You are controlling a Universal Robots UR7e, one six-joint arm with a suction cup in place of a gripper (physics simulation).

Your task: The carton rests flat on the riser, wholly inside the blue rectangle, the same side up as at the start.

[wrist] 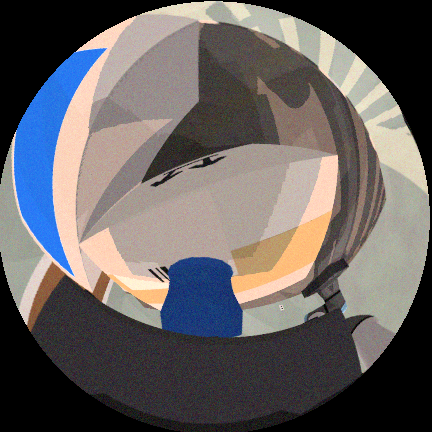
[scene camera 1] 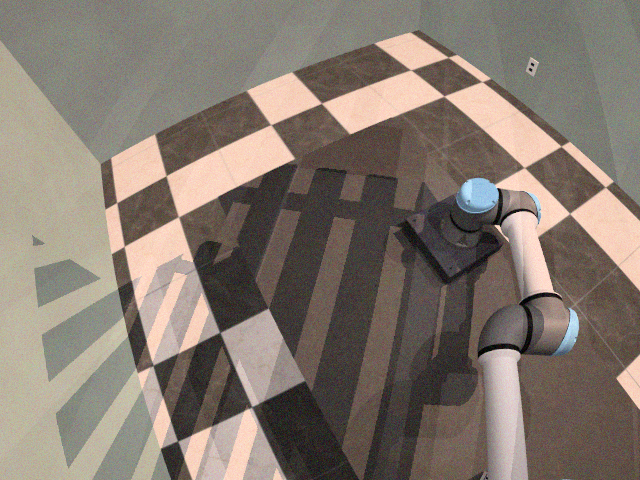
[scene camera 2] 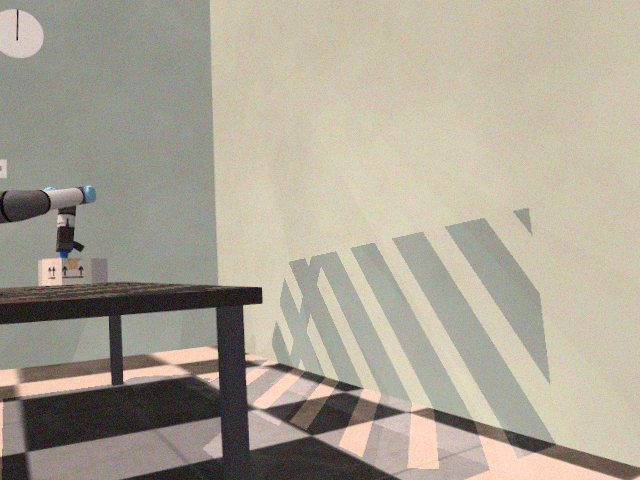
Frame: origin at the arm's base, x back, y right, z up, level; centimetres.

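Seen in the pictures: hand at its tool point: point(wrist: 205, 264); arm's base at its link origin: point(wrist: 326, 283) point(scene camera 1: 460, 231).
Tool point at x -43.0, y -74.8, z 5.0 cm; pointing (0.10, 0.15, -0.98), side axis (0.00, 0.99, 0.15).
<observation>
Offsets run from my tool point to a thing's top centre.
The carton {dx +0.5, dy +0.6, dz +1.1 cm} point(scene camera 2: 74, 277) point(wrist: 200, 215) is pale with orange tape and black arrows; the arrows point up in scene camera 2. My gripper point(scene camera 2: 64, 254) point(wrist: 200, 267), a dark blue suction cup, is on the carton's top and holds it. The riser {dx -7.0, dy -16.8, dz +1.0 cm} point(scene camera 2: 99, 271) point(wrist: 65, 190) is a pale block beside the carton, its side face grey in the wrist view. The blue rectangle point(wrist: 35, 160) lies on the riser's top at the far left, apart from the carton in that view. The carton's underside is hidden, so its height above the table cannot be told. Scene camera 1 does not show the carton.
The dark table point(scene camera 2: 232, 295) hides the carton's lower edge in scene camera 2. The robot base plate point(scene camera 1: 447, 260) and the bent arm point(scene camera 1: 504, 403) show in scene camera 1. A brown and white object point(wrist: 45, 290) shows at the lower left of the wrist view.
</observation>
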